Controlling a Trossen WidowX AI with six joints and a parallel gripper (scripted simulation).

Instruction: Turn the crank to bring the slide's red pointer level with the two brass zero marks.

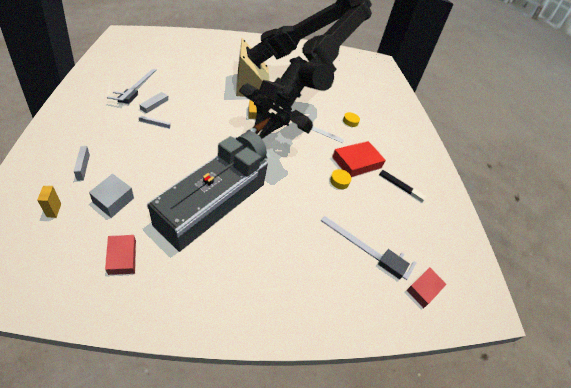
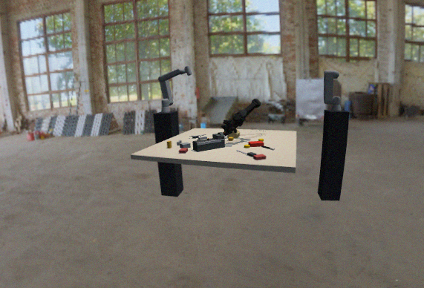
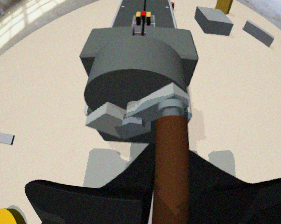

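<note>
Now: the crank 1 cm to the left of my gripper tip and 2 cm above it. From my gripper tip the other things lie so: brown handle 1 cm behind, 1 cm to the left, 3 cm above; then grey bar 14 cm behind, 21 cm to the left, 8 cm below; then red pointer 13 cm ahead, 11 cm to the right.
</note>
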